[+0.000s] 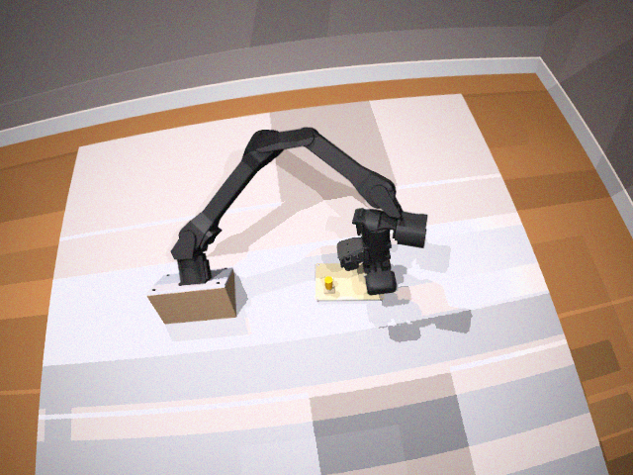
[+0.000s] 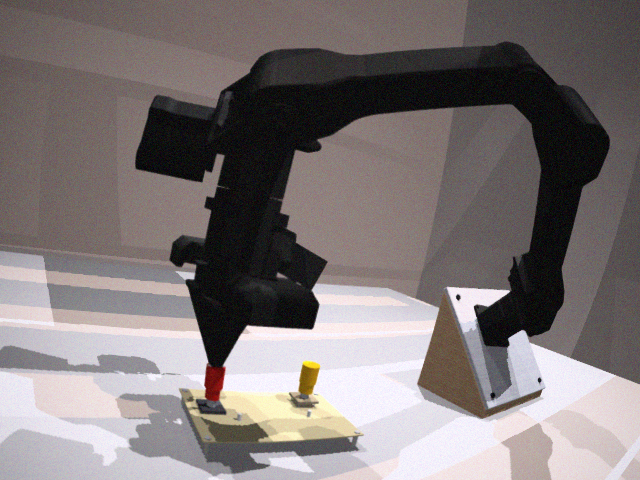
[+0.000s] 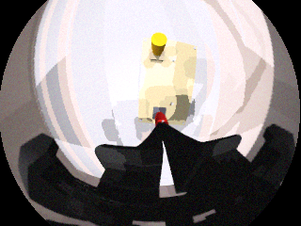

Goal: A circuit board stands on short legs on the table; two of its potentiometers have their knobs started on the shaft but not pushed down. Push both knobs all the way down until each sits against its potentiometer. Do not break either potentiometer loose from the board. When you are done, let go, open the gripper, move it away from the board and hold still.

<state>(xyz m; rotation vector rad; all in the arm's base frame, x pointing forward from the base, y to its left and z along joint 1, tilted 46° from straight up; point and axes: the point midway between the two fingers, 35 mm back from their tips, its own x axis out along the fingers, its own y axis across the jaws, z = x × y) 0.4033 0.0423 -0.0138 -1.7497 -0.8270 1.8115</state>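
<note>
My gripper tip is now 1 cm above the red knob. Round my gripper tip: yellow knob 11 cm behind, 2 cm below, 1 cm to the right.
</note>
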